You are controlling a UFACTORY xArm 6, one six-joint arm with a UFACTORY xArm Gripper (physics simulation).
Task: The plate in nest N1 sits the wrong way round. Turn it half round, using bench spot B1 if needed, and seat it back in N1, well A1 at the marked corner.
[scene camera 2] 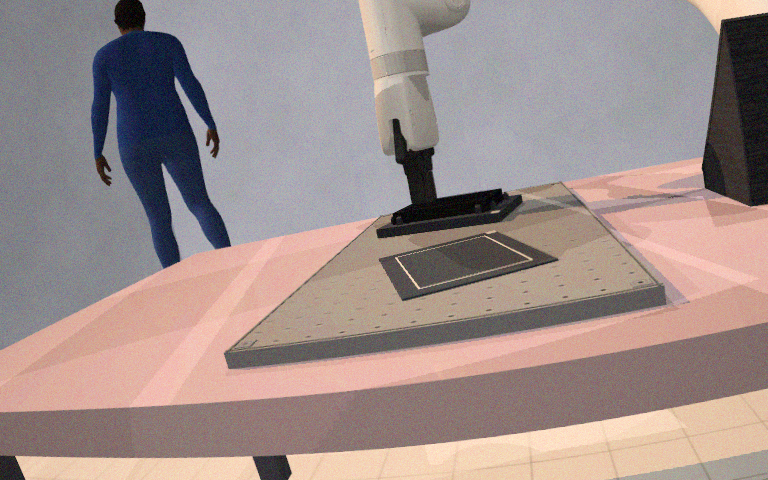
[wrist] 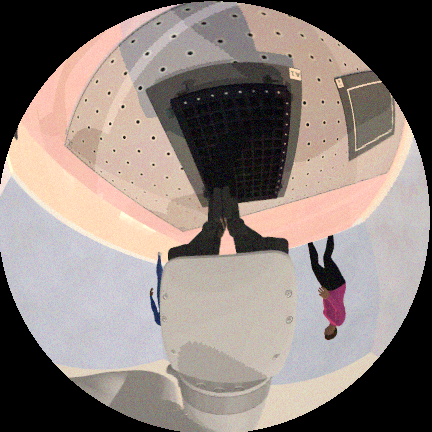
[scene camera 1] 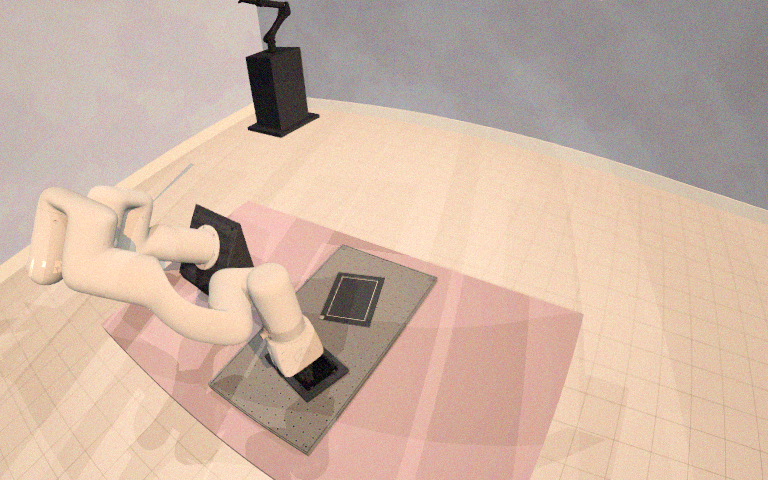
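The black gridded plate [scene camera 1: 320, 373] [scene camera 2: 464, 204] [wrist: 240, 135] lies in the dark nest N1 [scene camera 1: 340, 370] [scene camera 2: 453, 224] [wrist: 296, 115]; whether it is fully seated is hard to tell. In the wrist view, light dots run along its far and right edges, meeting near the white A1 label [wrist: 295, 74] on the nest's corner. My gripper [scene camera 2: 423, 200] [wrist: 222, 194] is shut, its fingers together with nothing between them. The fingertips are low at the near end of the plate; contact cannot be told. Bench spot B1 [scene camera 1: 353, 300] [scene camera 2: 464, 260] [wrist: 372, 117] is a dark pad with a light outline.
The nest and spot are on a perforated grey board [scene camera 1: 396, 271] [scene camera 2: 339, 316] [wrist: 125, 135] on the pink table [scene camera 1: 481, 367] [scene camera 2: 186, 316]. The arm's black base block [scene camera 1: 232, 243] [scene camera 2: 741, 113] stands beside the board. A person in blue [scene camera 2: 150, 101] stands beyond the table.
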